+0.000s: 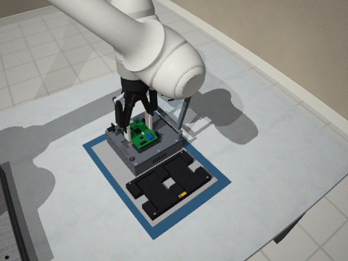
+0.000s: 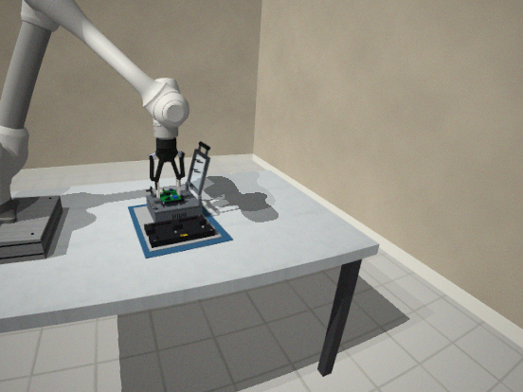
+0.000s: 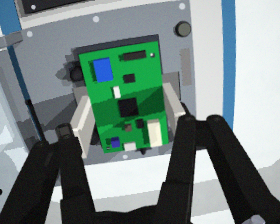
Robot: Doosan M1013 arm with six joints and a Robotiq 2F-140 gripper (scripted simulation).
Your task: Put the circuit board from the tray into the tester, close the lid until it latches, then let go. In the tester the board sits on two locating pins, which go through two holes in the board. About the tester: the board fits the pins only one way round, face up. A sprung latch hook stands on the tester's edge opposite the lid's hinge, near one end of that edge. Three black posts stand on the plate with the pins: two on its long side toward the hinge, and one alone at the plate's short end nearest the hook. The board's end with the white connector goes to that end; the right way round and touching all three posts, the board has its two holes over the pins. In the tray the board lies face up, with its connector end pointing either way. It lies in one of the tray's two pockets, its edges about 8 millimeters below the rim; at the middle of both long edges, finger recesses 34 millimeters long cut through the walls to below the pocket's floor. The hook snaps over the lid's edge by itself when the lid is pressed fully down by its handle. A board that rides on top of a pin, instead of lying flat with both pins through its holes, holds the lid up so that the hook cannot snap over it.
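Right now my hand is 2 cm above the green circuit board. Round my hand: latch hook: 5 cm behind, 6 cm to the left, 2 cm below; then tester lid: 12 cm ahead, 1 cm to the right, 8 cm above.
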